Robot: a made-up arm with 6 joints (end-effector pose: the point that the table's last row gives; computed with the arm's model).
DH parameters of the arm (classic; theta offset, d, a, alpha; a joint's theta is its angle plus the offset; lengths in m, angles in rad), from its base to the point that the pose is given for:
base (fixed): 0 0.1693 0 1.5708
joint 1: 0.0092 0 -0.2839 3.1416
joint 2: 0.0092 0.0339 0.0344 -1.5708
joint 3: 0 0.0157 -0.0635 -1.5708
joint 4: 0 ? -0.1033 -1.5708
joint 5: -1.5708 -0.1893 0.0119 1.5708
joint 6: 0 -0.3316 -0.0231 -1.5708
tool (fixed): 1.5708 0.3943 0 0
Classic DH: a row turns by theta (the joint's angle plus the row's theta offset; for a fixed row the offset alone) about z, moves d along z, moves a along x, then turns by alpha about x.
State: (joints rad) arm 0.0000 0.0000 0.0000 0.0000 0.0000 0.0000
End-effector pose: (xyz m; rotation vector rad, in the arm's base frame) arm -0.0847 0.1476 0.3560 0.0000 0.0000 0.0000
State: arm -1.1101 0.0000 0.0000 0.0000 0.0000 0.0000
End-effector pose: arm 0.1296 0.1476 0.3282 0.0000 1.1101 0.0000
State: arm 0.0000 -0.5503 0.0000 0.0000 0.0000 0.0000
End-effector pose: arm -0.2131 0.1476 0.4322 0.0000 -0.5503 0.0000
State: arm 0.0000 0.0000 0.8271 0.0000 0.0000 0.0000
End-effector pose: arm -0.0542 -0.0104 0.3560 0.0000 0.0000 -0.8271
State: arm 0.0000 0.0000 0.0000 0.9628 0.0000 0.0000
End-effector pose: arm -0.3508 0.1476 0.4555 0.0000 -0.9628 0.0000
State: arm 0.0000 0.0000 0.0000 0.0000 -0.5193 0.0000
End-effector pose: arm -0.1228 -0.0184 0.3560 0.0000 0.0000 -0.5193
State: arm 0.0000 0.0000 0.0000 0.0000 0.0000 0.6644
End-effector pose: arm -0.0847 0.3858 0.2579 -0.6644 0.0000 0.0000
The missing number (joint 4, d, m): -0.1025
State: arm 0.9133 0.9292 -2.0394 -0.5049 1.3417 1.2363
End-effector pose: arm -0.3903 -0.5897 0.0463 -0.0138 1.0597 -2.6553
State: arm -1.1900 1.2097 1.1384 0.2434 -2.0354 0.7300
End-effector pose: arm 0.1527 -0.0100 0.5787 2.4181 -0.2608 1.1022
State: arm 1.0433 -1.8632 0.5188 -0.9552 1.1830 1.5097
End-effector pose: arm -0.1300 0.7182 -0.2311 -1.3242 -2.4518 -0.7947
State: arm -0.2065 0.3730 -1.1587 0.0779 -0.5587 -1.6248
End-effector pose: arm -0.0705 -0.2130 -0.1568 1.7660 0.8752 0.0202
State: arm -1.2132 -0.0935 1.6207 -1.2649 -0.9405 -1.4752
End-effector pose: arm -0.1057 0.3099 0.8266 -0.7365 -0.2102 -2.8619
